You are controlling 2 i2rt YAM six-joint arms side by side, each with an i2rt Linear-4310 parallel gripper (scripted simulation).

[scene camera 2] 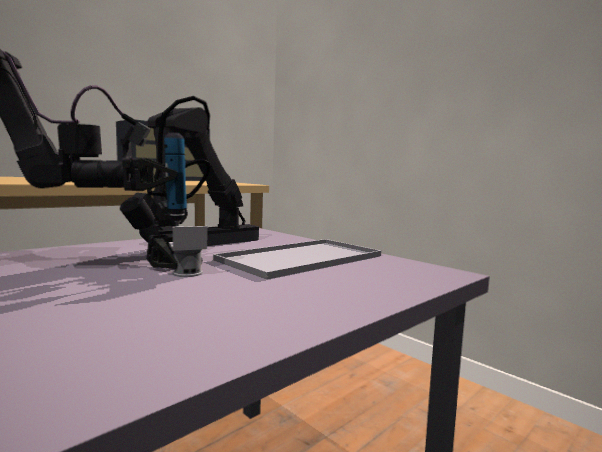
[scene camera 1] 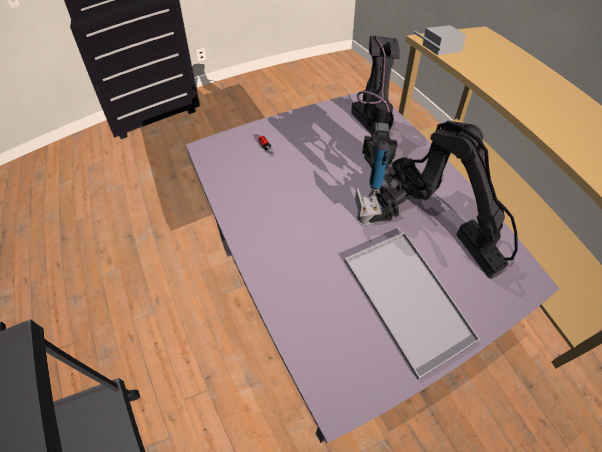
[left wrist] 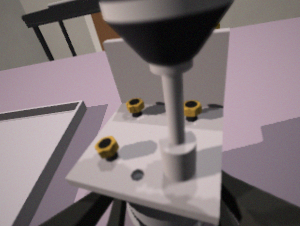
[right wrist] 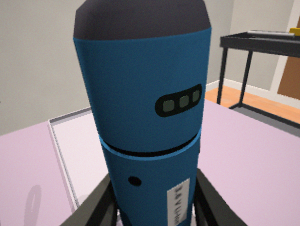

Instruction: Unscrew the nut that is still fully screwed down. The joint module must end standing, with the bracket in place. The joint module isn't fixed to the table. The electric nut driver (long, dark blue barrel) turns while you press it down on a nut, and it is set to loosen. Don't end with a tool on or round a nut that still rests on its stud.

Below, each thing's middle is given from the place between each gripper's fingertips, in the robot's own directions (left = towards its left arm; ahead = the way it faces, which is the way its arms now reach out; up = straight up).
I see the white L-shaped bracket (left wrist: 138,138) 5 cm above my left hand. Round my left hand: shallow tray (scene camera 1: 431,329): 3 cm ahead, 32 cm to the left, 2 cm below; socket (left wrist: 177,144): 2 cm behind, 1 cm to the right, 6 cm above.
The socket lies 13 cm below my right hand (scene camera 2: 179,174). Round my right hand: shallow tray (34 cm to the left, 21 cm below, 6 cm ahead); white L-shaped bracket (14 cm below, 2 cm to the left, 2 cm ahead).
